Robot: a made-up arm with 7 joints. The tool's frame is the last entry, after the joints.
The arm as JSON. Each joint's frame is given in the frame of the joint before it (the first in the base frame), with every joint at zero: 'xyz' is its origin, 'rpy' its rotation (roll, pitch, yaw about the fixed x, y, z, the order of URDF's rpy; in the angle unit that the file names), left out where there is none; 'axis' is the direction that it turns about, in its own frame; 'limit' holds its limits. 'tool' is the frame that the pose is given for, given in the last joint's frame.
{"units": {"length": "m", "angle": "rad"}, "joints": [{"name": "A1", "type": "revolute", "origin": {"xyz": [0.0, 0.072, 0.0]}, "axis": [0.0, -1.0, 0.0], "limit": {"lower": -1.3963, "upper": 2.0}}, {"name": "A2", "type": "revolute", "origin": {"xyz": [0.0, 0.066, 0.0]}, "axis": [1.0, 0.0, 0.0], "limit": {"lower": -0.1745, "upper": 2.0}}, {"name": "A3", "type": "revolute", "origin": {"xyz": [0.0, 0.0, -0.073]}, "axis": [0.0, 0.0, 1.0], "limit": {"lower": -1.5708, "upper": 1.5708}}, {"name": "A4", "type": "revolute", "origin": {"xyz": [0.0, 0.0, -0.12]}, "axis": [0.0, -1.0, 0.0], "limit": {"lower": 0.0, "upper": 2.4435}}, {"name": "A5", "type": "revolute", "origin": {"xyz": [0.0, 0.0, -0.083]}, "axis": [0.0, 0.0, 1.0], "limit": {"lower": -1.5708, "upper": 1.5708}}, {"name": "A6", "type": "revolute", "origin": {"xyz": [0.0, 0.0, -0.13]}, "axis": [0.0, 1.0, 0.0], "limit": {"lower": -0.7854, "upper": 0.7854}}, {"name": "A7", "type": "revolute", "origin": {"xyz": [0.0, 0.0, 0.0]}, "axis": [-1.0, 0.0, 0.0], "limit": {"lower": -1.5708, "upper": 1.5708}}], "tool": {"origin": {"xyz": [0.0, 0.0, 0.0]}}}
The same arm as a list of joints. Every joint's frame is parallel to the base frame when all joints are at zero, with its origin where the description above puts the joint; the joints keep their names.
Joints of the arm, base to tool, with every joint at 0 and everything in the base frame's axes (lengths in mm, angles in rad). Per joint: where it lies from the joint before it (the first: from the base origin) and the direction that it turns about. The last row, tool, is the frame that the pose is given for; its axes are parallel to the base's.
A1: offset 0 72 0 axis -y
A2: offset 0 66 0 axis +x
A3: offset 0 0 -73 axis +z
A4: offset 0 0 -120 axis -y
A5: offset 0 0 -83 axis +z
A6: offset 0 0 -130 axis +y
A7: offset 0 0 0 axis -x
tool: offset 0 0 0
Joint limits (rad, base to tool): -1.3963..2 -0.1745..2 -1.5708..1.5708 0..2.4435 -1.5708..1.5708 -0.7854..0.7854 -1.5708..1.5708

